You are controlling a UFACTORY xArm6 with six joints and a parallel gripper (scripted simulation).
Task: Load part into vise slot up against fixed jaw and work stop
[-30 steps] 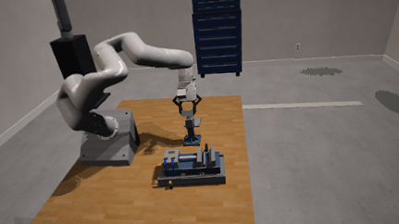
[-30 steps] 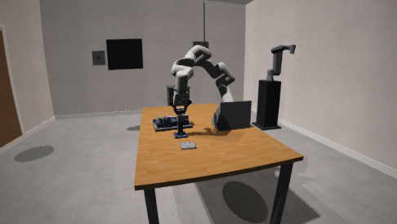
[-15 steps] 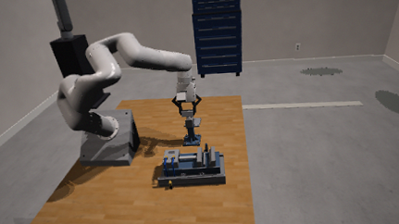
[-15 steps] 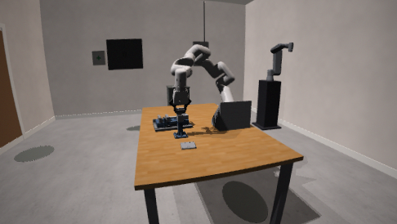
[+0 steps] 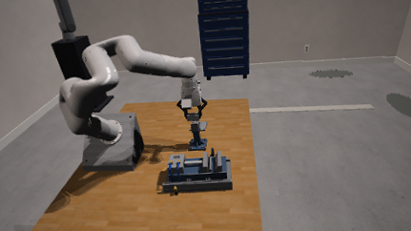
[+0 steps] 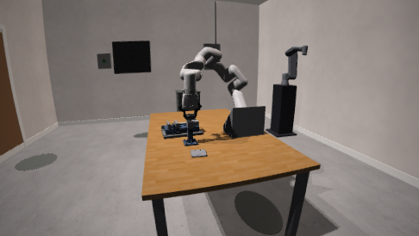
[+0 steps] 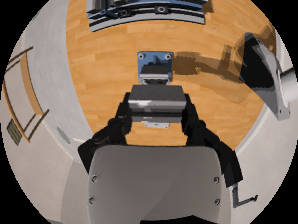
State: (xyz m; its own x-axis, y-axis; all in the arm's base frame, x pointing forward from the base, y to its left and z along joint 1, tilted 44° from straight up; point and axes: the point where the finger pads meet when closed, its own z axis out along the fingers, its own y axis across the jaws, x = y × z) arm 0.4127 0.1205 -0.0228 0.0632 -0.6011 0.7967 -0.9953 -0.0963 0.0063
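Now: the part right at my hand. Also, from my hand: air cylinder (50 mm behind, 230 mm to the right, 120 mm below); air cylinder rod (30 mm ahead, 220 mm to the right, 120 mm below).
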